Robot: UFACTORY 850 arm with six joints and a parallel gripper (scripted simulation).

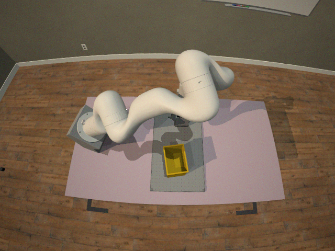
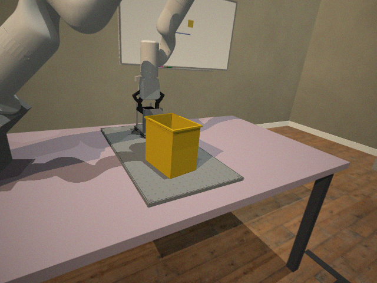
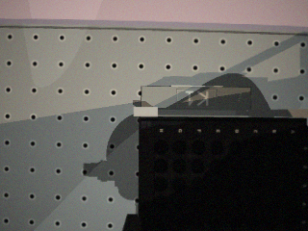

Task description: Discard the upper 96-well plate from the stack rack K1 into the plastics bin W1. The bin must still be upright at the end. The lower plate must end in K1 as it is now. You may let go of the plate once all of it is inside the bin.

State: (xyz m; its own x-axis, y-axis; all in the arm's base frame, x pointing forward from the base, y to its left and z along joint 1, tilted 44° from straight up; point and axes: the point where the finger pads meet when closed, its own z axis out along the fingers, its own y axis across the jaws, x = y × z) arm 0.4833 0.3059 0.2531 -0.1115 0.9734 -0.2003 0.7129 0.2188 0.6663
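Right now my hand is 10 cm above the light plate. Also, from my hand: yellow plastics bin W1 (37 cm to the right, 4 cm below); black 96-well plate (1 cm below).
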